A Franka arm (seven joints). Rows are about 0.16 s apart.
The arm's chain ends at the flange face. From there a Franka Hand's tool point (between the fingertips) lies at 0.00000 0.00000 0.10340 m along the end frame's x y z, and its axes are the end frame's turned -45 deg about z.
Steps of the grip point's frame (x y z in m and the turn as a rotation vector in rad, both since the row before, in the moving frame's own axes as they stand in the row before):
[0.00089 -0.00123 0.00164 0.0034 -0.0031 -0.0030]
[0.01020 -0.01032 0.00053 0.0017 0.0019 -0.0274]
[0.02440 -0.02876 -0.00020 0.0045 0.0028 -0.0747]
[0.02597 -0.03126 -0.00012 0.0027 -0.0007 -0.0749]
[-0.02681 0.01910 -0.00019 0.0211 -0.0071 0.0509]
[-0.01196 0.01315 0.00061 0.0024 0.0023 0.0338]
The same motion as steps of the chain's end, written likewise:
[0.00023 -0.00148 0.00164 0.0002 -0.0046 -0.0030]
[-0.00010 -0.01425 0.00053 0.0025 0.0001 -0.0274]
[-0.00294 -0.03706 -0.00020 0.0052 -0.0012 -0.0747]
[-0.00349 -0.04033 -0.00012 0.0014 -0.0024 -0.0749]
[-0.00342 0.03354 -0.00016 0.0099 -0.0199 0.0509]
[0.00084 0.01810 0.00061 0.0033 -0.0001 0.0338]

